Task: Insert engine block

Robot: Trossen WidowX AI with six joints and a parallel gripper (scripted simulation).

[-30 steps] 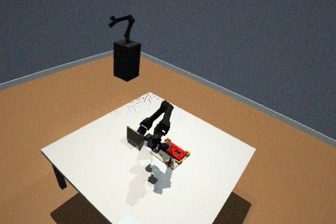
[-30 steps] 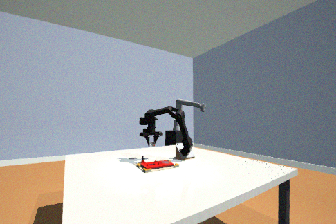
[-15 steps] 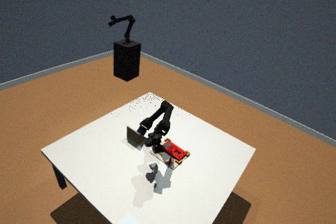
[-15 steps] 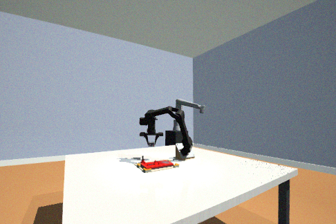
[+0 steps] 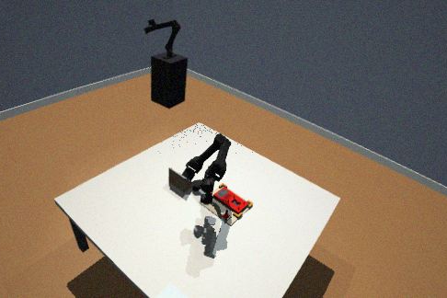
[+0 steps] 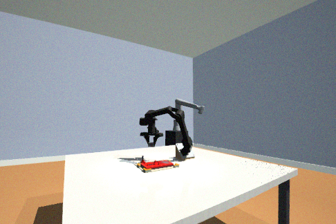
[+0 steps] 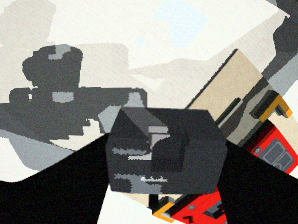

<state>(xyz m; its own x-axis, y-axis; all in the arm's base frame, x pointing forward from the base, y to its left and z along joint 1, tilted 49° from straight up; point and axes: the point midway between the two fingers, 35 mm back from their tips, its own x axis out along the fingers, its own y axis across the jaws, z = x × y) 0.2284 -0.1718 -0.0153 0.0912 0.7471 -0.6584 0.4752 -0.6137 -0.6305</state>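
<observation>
Now: gripper tip 110 mm short of the upright peg, 90 mm above it and 60 mm to the right of it. Round my gripper tip: engine block (10 mm above).
</observation>
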